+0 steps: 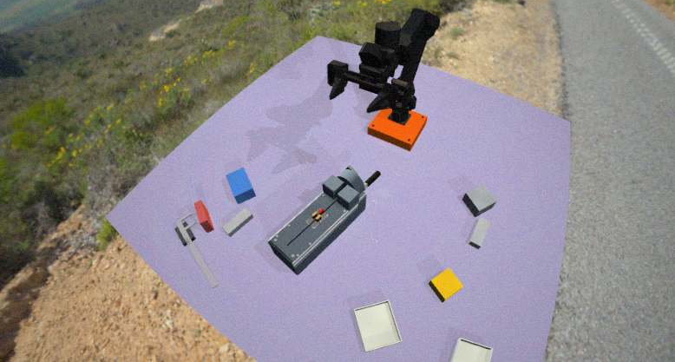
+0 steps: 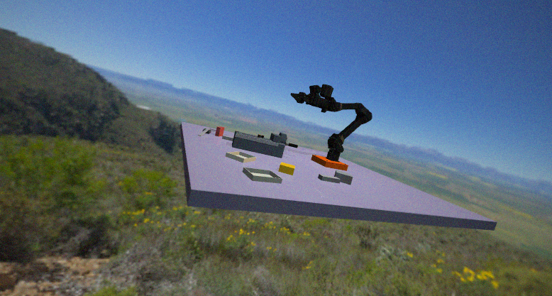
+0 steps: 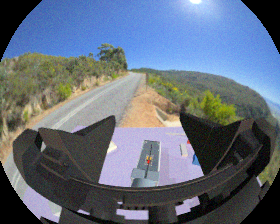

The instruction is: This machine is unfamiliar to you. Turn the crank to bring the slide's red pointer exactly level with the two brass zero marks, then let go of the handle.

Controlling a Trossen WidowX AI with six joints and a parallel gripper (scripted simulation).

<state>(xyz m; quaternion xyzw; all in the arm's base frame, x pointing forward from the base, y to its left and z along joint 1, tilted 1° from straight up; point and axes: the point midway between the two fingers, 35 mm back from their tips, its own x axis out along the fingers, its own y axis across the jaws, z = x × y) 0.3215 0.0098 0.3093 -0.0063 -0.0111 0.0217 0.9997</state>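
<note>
My gripper tip is now 260 mm above the dark crank handle, 50 mm past it and 40 mm to the right of it. Also, from my gripper tip: red pointer (260 mm below, 110 mm ahead, 10 mm to the right); then yellow block (340 mm to the left, 330 mm below, 100 mm ahead); then blue block (320 mm below, 290 mm to the right, 140 mm ahead).
</note>
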